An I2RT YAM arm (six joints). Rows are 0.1 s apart.
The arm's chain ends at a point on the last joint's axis. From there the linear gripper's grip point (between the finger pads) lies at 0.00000 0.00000 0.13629 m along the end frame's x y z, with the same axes.
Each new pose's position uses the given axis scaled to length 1; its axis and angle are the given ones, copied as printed.
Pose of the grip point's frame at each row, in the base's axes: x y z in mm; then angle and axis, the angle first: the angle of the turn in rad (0 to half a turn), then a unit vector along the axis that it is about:
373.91, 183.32, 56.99, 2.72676, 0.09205, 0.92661, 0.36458
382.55, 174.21, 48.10, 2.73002, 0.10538, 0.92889, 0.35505
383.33, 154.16, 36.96, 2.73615, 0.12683, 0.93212, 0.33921
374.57, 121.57, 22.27, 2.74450, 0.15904, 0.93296, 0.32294
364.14, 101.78, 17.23, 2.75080, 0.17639, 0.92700, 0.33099
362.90, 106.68, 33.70, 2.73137, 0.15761, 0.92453, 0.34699
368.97, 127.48, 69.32, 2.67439, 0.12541, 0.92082, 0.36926
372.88, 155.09, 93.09, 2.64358, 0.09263, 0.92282, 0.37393
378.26, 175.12, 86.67, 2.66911, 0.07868, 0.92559, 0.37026
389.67, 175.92, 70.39, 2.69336, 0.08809, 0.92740, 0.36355
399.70, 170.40, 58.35, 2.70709, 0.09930, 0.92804, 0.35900
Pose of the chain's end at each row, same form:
314.25, 100.20, 147.03, 2.72676, 0.09205, 0.92661, 0.36458
322.13, 93.81, 140.08, 2.73002, 0.10538, 0.92889, 0.35505
321.97, 78.29, 132.11, 2.73615, 0.12683, 0.93212, 0.33921
311.94, 51.02, 120.63, 2.74450, 0.15904, 0.93296, 0.32294
300.70, 30.45, 114.51, 2.75080, 0.17639, 0.92700, 0.33099
298.36, 31.43, 127.22, 2.73137, 0.15761, 0.92453, 0.34699
300.50, 47.46, 155.83, 2.67439, 0.12541, 0.92082, 0.36926
303.93, 72.77, 177.03, 2.64358, 0.09263, 0.92282, 0.37393
313.34, 91.70, 172.71, 2.66911, 0.07868, 0.92559, 0.37026
326.60, 93.76, 158.97, 2.69336, 0.08809, 0.92740, 0.36355
337.19, 89.50, 148.48, 2.70709, 0.09930, 0.92804, 0.35900

